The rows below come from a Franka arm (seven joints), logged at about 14 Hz.
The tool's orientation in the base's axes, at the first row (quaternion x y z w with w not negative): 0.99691 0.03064 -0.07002 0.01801
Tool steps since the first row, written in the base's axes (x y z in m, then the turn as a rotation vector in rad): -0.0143 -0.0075 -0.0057 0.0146 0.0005 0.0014; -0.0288 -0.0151 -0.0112 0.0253 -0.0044 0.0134; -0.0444 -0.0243 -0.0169 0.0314 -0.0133 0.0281; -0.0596 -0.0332 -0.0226 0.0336 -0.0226 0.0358; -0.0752 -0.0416 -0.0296 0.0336 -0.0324 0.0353; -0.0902 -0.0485 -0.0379 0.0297 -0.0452 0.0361; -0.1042 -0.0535 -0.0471 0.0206 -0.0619 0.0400
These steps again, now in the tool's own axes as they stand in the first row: -0.0138 0.0064 0.0079 0.0143 0.0005 -0.0034; -0.0278 0.0129 0.0157 0.0229 0.0064 -0.0166; -0.0429 0.0209 0.0238 0.0263 0.0162 -0.0316; -0.0577 0.0286 0.0320 0.0268 0.0258 -0.0392; -0.0726 0.0358 0.0414 0.0263 0.0356 -0.0383; -0.0867 0.0414 0.0519 0.0216 0.0481 -0.0380; -0.0995 0.0452 0.0632 0.0111 0.0643 -0.0399
